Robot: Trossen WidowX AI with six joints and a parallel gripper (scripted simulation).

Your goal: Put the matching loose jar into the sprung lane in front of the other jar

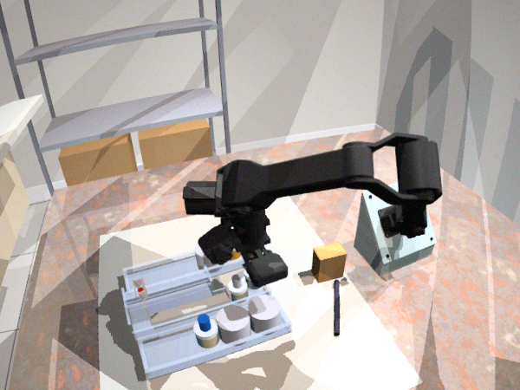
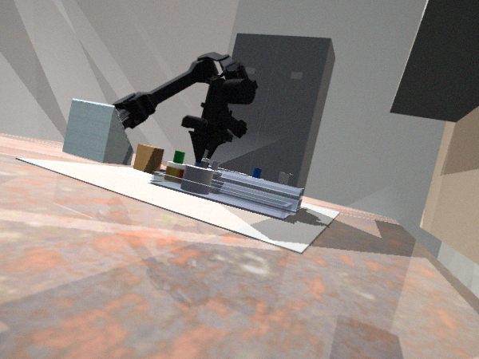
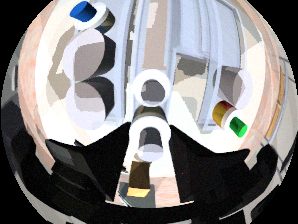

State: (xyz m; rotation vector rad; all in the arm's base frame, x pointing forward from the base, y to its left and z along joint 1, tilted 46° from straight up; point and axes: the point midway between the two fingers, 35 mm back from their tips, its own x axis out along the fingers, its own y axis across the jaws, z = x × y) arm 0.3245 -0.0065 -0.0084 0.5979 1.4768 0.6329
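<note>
My gripper tip is 15 cm short of the sprung lane, 2 cm to the left of it and 4 cm above it. Also, from my gripper tip: white pusher plate 14 cm ahead, 2 cm to the right, 1 cm below; then cardboard box 17 cm behind, 1 cm to the left, 2 cm below; then black rod 14 cm behind, 10 cm to the left, 5 cm below.
</note>
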